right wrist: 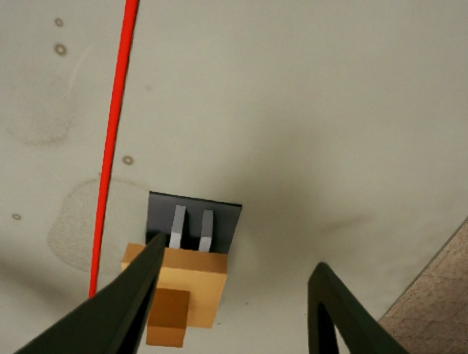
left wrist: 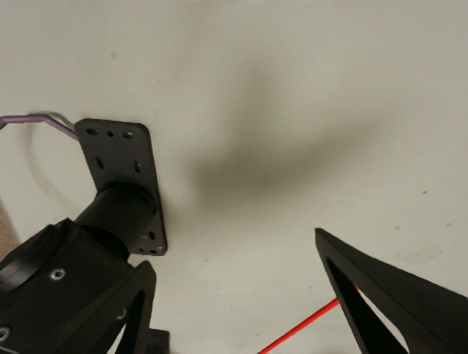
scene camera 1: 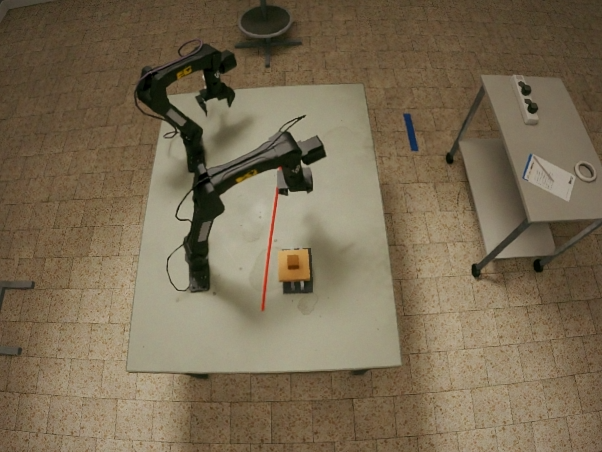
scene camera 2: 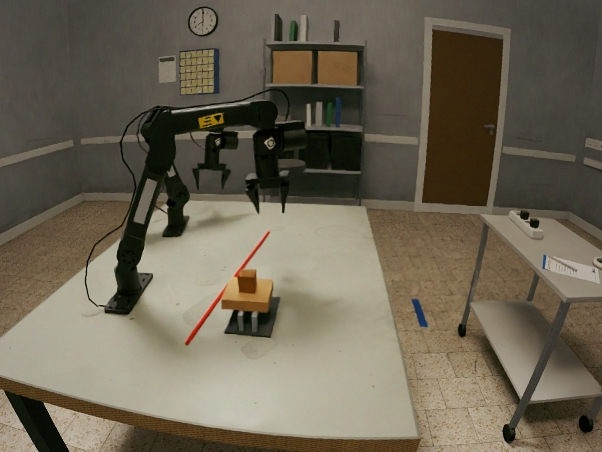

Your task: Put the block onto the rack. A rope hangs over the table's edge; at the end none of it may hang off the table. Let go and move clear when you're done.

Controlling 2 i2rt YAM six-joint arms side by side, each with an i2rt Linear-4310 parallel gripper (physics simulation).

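Seen in the pictures: left gripper, between the fingertips: (left wrist: 231,252) (scene camera 1: 217,111) (scene camera 2: 210,189); right gripper, between the fingertips: (right wrist: 240,258) (scene camera 1: 297,193) (scene camera 2: 271,212); left arm's base, origin of its link: (left wrist: 132,198) (scene camera 1: 195,151) (scene camera 2: 176,226); right arm's base, origin of its link: (left wrist: 155,345) (scene camera 1: 199,263) (scene camera 2: 130,293).
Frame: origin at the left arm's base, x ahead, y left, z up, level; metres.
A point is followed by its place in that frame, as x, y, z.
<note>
The yellow-orange block with a darker knob (scene camera 1: 286,275) @[0.255, -0.622, 0.070] (scene camera 2: 250,300) @[0.291, -0.638, 0.070] (right wrist: 202,290) @[0.318, -0.575, 0.070] rests level on the uprights of the dark rack (scene camera 1: 308,288) @[0.317, -0.662, 0.004] (scene camera 2: 265,328) @[0.319, -0.650, 0.004] (right wrist: 228,220) @[0.344, -0.541, 0.004]. The straight red rope (scene camera 1: 270,240) @[0.227, -0.463, 0.007] (scene camera 2: 210,308) @[0.193, -0.572, 0.008] (left wrist: 305,322) @[0.286, -0.267, 0.005] (right wrist: 111,130) @[0.238, -0.428, 0.008] lies beside them; both its ends show on the tabletop in scene camera 2, and none hangs off. My right gripper (scene camera 1: 296,191) @[0.345, -0.399, 0.179] (scene camera 2: 271,211) @[0.345, -0.399, 0.179] (right wrist: 240,258) @[0.345, -0.399, 0.179] is partly open, empty and high above the table, apart from the block. My left gripper (scene camera 1: 218,107) @[0.129, 0.076, 0.120] (scene camera 2: 210,187) @[0.129, 0.076, 0.120] (left wrist: 231,252) @[0.129, 0.076, 0.120] is wide open and empty above the table's far end.
The pale table (scene camera 1: 350,325) @[0.420, -0.814, 0.000] (scene camera 2: 325,380) @[0.421, -0.819, 0.000] carries both arm bases. A grey cart (scene camera 1: 505,150) (scene camera 2: 565,287) with a power strip (scene camera 1: 525,102) (scene camera 2: 525,225) stands apart at the right. A stool (scene camera 1: 265,22) stands beyond the table's far edge.
</note>
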